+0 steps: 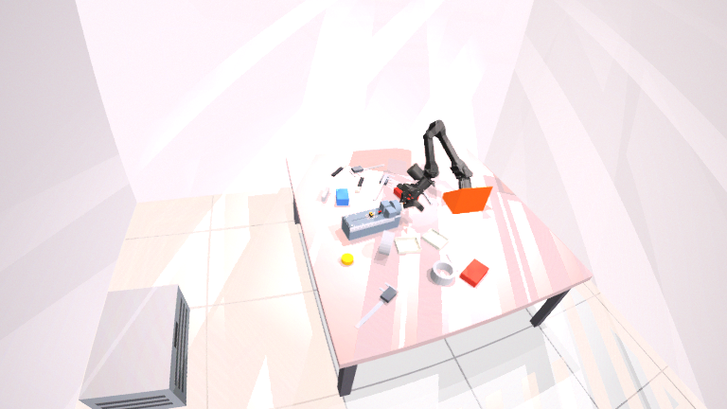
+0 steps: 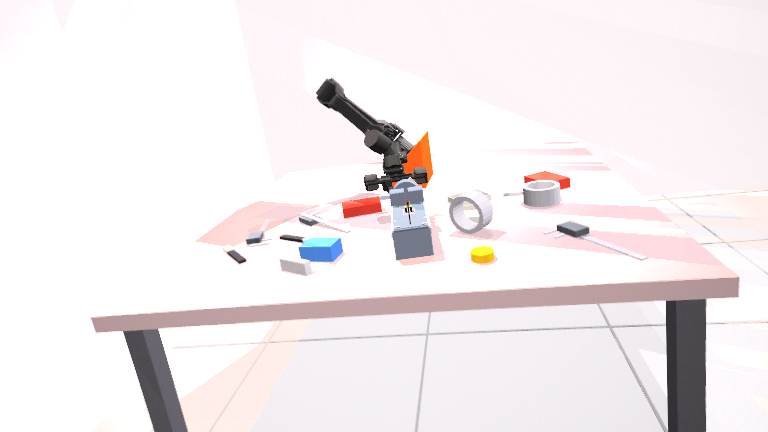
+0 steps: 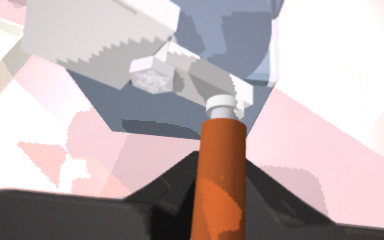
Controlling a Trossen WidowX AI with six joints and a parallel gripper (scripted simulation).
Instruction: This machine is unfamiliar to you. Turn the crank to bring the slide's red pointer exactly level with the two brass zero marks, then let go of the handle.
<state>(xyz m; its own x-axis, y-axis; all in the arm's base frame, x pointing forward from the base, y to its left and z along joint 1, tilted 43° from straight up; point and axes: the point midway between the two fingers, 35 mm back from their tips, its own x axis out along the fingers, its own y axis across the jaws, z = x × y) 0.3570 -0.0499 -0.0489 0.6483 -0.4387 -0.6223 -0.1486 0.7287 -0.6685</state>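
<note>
The orange handle lies 20 mm behind my gripper tip and 20 mm above it. The rest, counted from my gripper tip: red pointer: 120 mm ahead, 40 mm to the left, 30 mm above; then yellow disc: 320 mm ahead, 220 mm to the left, 40 mm below; then blue block: 230 mm ahead, 180 mm to the right, 30 mm below.
</note>
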